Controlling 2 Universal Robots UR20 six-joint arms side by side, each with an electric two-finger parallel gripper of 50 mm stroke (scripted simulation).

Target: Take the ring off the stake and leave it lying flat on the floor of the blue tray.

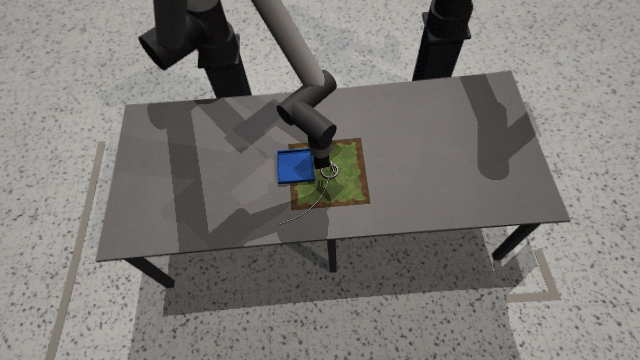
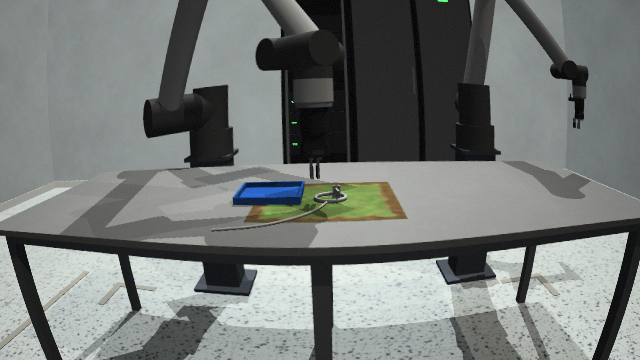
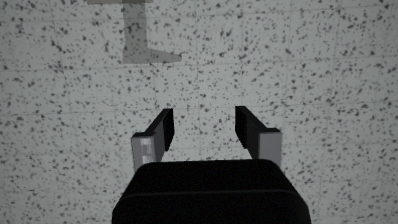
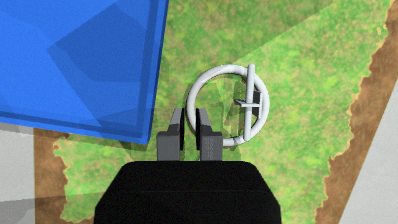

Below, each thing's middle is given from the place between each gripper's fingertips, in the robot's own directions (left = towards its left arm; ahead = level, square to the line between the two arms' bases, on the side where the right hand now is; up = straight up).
I see the pale ring [image 4: 228,68] 10 mm behind my right hand [image 2: 314,178], 40 mm to the left of it and 70 mm below it. From my right hand the other things lie so: green mat [image 4: 324,73]: 30 mm to the left, 90 mm below; then blue tray [image 2: 282,192]: 50 mm behind, 130 mm to the right, 70 mm below; then grey stake [image 4: 253,102]: 20 mm behind, 60 mm to the left, 60 mm below.
